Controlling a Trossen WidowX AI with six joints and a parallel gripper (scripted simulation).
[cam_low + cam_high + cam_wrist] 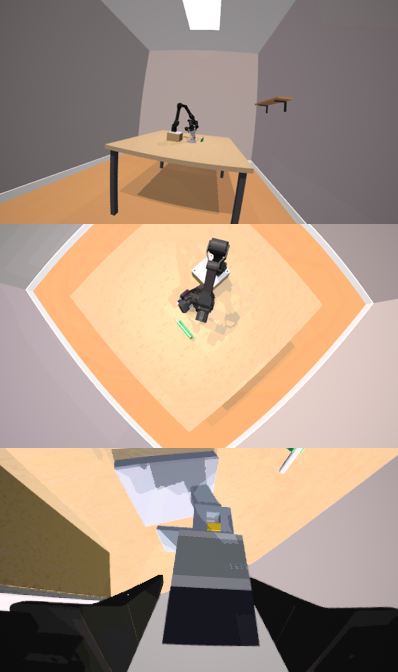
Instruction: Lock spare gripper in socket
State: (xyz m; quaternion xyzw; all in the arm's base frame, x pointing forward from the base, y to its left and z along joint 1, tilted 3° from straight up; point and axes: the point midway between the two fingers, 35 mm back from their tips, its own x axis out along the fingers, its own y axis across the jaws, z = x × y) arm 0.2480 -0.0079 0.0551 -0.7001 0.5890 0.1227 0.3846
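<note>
Right now my gripper tip is 10 mm to the right of the spare gripper and 10 mm above it. Round my gripper tip: green pin holder: 140 mm ahead, 130 mm to the left, 110 mm below; then socket: 80 mm below, 20 mm to the left, 10 mm ahead.
</note>
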